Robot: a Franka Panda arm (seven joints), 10 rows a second.
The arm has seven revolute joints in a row. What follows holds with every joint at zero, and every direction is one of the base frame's. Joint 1 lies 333.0 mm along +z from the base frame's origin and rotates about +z. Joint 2 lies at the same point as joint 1 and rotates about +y. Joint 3 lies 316.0 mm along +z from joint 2 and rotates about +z. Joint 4 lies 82.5 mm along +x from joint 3 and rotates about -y. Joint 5 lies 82.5 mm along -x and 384.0 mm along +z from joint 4 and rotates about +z. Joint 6 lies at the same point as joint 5 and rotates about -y. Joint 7 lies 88.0 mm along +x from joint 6 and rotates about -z. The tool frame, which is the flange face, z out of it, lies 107.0 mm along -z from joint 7; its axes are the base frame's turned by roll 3.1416, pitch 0.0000 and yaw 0.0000 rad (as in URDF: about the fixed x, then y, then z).
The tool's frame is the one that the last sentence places.
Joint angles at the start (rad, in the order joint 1, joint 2, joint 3, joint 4, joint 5, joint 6, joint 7):
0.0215 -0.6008 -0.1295 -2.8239 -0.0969 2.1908 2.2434
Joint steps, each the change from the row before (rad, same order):
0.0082 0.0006 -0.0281 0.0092 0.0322 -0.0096 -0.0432
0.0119 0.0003 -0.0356 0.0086 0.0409 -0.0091 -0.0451
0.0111 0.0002 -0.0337 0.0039 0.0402 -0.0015 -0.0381
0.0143 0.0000 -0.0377 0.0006 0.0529 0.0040 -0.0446
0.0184 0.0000 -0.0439 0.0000 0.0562 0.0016 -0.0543
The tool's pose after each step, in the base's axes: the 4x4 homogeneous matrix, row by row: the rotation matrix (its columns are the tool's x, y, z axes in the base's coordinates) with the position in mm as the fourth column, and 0 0 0 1 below. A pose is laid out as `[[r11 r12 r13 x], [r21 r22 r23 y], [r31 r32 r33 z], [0 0 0 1]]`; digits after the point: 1 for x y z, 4 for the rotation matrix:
[[-0.6369 -0.7702 -0.0343 328.7], [-0.7709 0.6357 0.0393 -38.4], [-0.0085 0.0515 -0.9986 363.8], [0 0 0 1]]
[[-0.6347 -0.7721 -0.0319 329.5], [-0.7710 0.6300 0.0932 -43.7], [-0.0519 0.0837 -0.9951 365.8], [0 0 0 1]]
[[-0.6366 -0.7708 -0.0245 329.8], [-0.7651 0.6274 0.1449 -48.7], [-0.0963 0.1110 -0.9891 366.3], [0 0 0 1]]
[[-0.6390 -0.7691 -0.0109 329.9], [-0.7539 0.6234 0.2077 -53.1], [-0.1529 0.1410 -0.9781 365.7], [0 0 0 1]]
[[-0.6356 -0.7720 0.0030 329.6], [-0.7416 0.6117 0.2752 -57.9], [-0.2143 0.1727 -0.9614 364.4], [0 0 0 1]]

